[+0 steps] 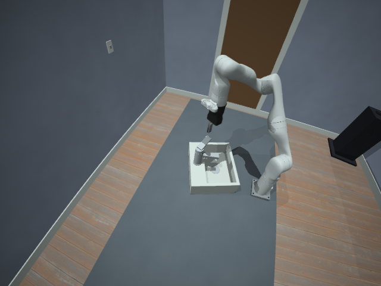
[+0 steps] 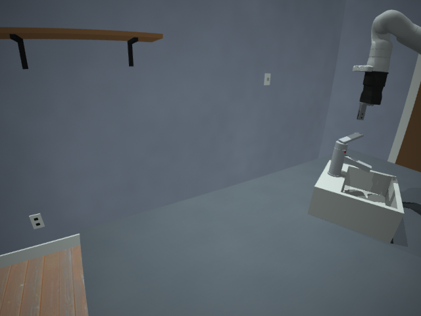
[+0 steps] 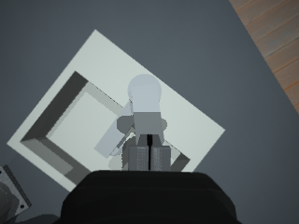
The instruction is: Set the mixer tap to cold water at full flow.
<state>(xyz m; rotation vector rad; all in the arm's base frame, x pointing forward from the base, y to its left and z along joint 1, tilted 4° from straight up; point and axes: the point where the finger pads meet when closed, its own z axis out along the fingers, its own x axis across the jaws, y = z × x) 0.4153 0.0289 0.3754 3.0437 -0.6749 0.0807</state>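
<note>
The flat lever is 90 mm below my hand, 20 mm to the left of it and 10 mm ahead of it. From my hand the other things lie so: white basin: 340 mm below, 90 mm behind; grey mixer tap: 140 mm below, 40 mm to the left.
</note>
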